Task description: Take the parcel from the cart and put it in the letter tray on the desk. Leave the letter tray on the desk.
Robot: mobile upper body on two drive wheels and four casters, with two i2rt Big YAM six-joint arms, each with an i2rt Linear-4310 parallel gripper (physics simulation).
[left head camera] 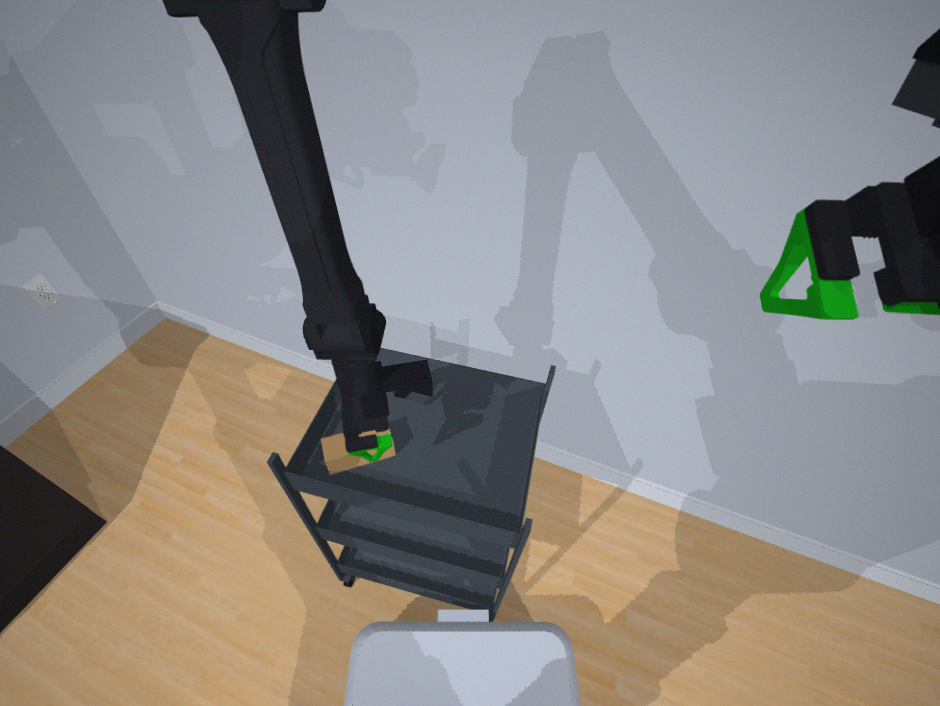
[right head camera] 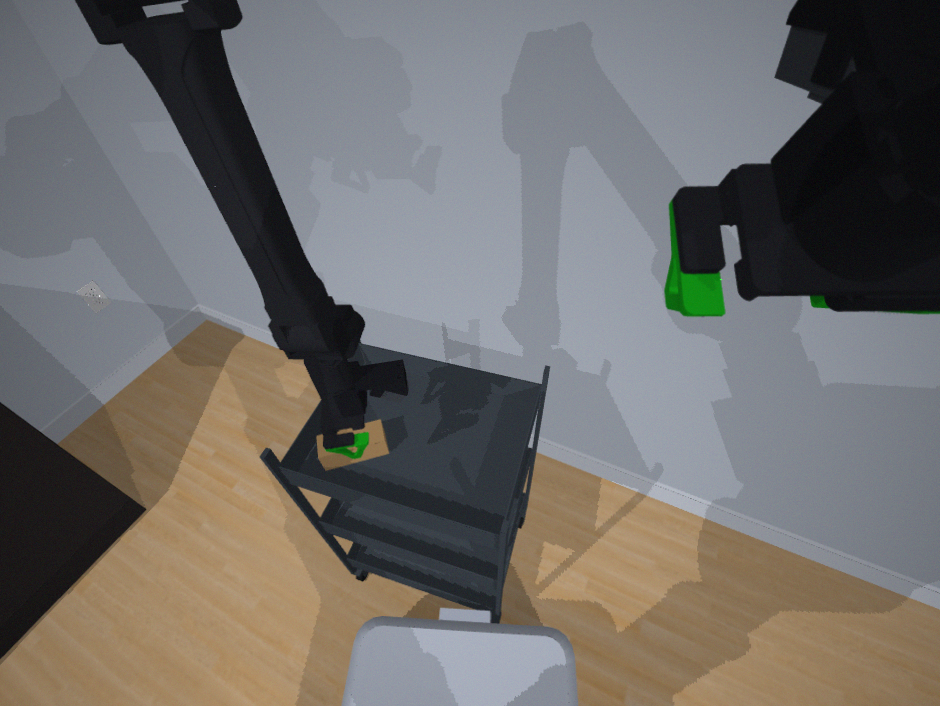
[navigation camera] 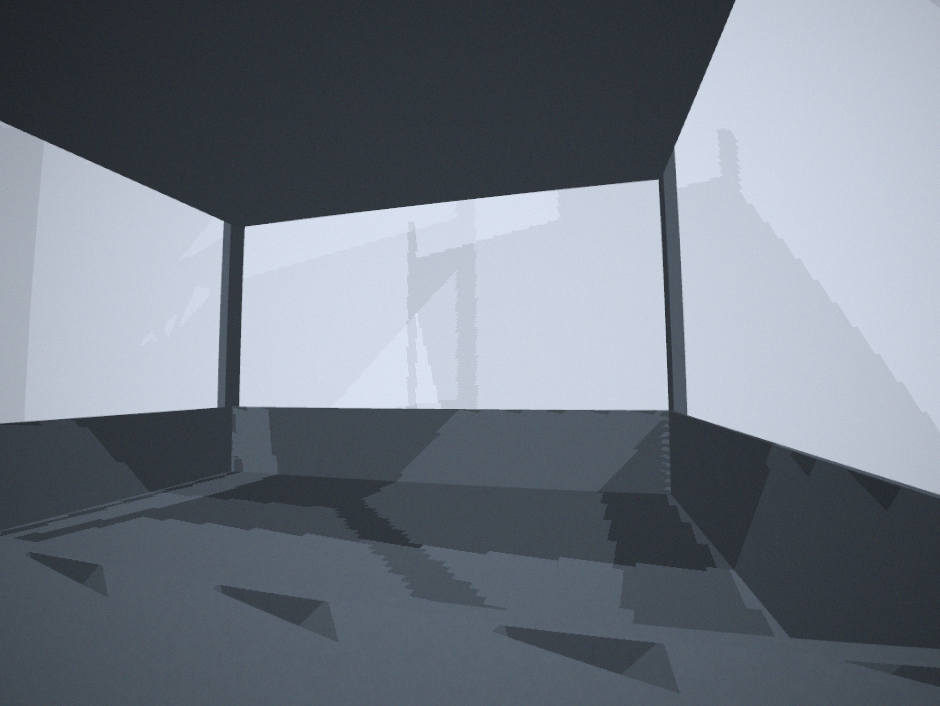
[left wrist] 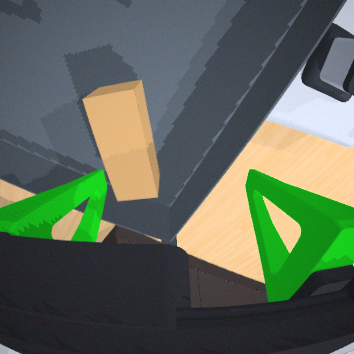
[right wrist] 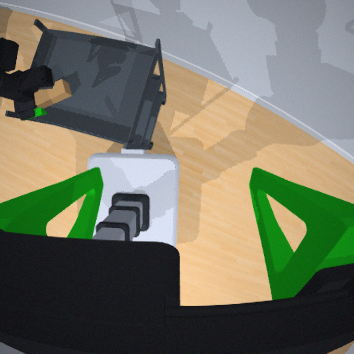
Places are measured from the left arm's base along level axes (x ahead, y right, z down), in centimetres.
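Where they show: left gripper, between the fingertips: [left head camera: 371, 436] [right head camera: 357, 434] [left wrist: 175, 177] [right wrist: 42, 99]; right gripper, between the fingertips: [left head camera: 824, 302] [right head camera: 739, 298] [right wrist: 175, 175].
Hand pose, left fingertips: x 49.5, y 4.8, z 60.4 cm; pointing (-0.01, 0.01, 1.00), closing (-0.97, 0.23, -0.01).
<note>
After its pixels a point has its place.
The parcel, a tan box [left head camera: 332, 455] {x 50.8, y -3.8, z 69.5 cm} [right head camera: 376, 440] {x 53.8, y 5.6, z 69.5 cm} [left wrist: 125, 140] {x 54.0, y 1.8, z 69.5 cm} [right wrist: 61, 91] {x 54.1, y 5.9, z 69.5 cm}, lies in the top tray of the dark grey cart [left head camera: 410, 497] {x 45.1, y 11.0, z 74.7 cm} [right head camera: 402, 493] {x 45.5, y 11.4, z 74.7 cm} [left wrist: 227, 142] {x 42.9, y 3.3, z 71.3 cm} [right wrist: 87, 131] {x 40.6, y 14.2, z 74.7 cm}, near a corner. My left gripper [left head camera: 373, 455] [right head camera: 351, 448] {x 49.5, y 4.8, z 60.4 cm} [left wrist: 175, 177] {x 49.5, y 4.8, z 60.4 cm} is open and empty above that corner. In the left wrist view the parcel lies beyond the fingertips, nearer the picture's left finger, and is not between them. My right gripper [left head camera: 870, 311] [right head camera: 767, 310] {x 33.2, y 45.2, z 13.8 cm} [right wrist: 175, 175] {x 33.2, y 45.2, z 13.8 cm} is open and empty, high at the right of the head views. The letter tray does not show.
A dark flat surface [left head camera: 37, 531] {x 51.3, y -91.8, z 116.5 cm} [right head camera: 53, 524] {x 46.7, y -93.9, z 111.8 cm} stands at the left of the head views; I cannot tell whether it is the desk. My white base [left head camera: 455, 661] {x 23.8, y 20.6, z 115.0 cm} [right head camera: 459, 661] {x 23.6, y 22.1, z 115.0 cm} is close to the cart. A wall stands behind the cart. Cart posts [navigation camera: 676, 303] {x 66.7, y 38.6, z 112.4 cm} show in the navigation view.
</note>
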